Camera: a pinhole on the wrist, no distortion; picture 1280 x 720 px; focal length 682.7 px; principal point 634.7 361.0 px. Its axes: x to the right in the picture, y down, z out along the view. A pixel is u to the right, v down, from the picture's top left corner.
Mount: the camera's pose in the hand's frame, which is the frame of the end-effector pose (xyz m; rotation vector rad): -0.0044 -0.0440 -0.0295 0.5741 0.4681 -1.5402
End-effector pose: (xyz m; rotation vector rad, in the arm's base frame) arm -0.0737 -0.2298 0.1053 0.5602 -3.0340 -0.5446
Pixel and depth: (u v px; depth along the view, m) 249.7 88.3 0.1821
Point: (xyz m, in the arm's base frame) 0.0222 -0.2029 -0.0766
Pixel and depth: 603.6 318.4 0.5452
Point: 0.0934 -0.3771 -0.3990
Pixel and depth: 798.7 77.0 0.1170
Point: 0.0278 -0.3126 0.0228
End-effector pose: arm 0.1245 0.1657 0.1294 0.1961 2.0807 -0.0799
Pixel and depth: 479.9 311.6 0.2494
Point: 0.2897 -0.0155 0.0612
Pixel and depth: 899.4 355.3 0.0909
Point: 0.1257 0.0361 0.1268
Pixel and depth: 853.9 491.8 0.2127
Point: 0.1589 -0.0726 0.0579
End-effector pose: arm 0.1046 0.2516 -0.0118 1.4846 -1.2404 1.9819
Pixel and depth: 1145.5 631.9 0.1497
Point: 0.2658 0.3484 0.1246
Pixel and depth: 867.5 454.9 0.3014
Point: 0.4099 0.2995 0.1416
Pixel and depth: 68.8 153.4 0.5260
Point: 0.5624 -0.2243 -0.1477
